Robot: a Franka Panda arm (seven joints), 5 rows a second.
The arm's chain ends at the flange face. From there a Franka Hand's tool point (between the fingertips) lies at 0.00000 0.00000 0.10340 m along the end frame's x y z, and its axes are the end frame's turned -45 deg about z.
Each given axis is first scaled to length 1.
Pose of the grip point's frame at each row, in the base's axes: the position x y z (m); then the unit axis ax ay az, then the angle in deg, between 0 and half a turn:
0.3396 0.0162 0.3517 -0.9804 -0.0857 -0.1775 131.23
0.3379 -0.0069 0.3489 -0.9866 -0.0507 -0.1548 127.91
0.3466 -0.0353 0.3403 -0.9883 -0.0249 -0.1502 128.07
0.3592 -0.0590 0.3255 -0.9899 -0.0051 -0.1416 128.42
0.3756 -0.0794 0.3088 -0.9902 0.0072 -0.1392 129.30
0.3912 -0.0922 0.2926 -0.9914 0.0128 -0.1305 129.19
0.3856 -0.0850 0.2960 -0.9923 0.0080 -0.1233 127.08
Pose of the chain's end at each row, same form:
0.3164 -0.0626 0.4144 -0.9537 0.3008 0.0096 127.37
0.3165 -0.0887 0.4084 -0.9414 0.3344 0.0445 125.37
0.3238 -0.1164 0.4003 -0.9321 0.3589 0.0481 125.72
0.3361 -0.1393 0.3864 -0.9245 0.3774 0.0546 126.42
0.3517 -0.1585 0.3710 -0.9198 0.3888 0.0531 127.32
0.3683 -0.1714 0.3551 -0.9171 0.3938 0.0616 127.61
0.3647 -0.1667 0.3558 -0.9180 0.3890 0.0769 126.01

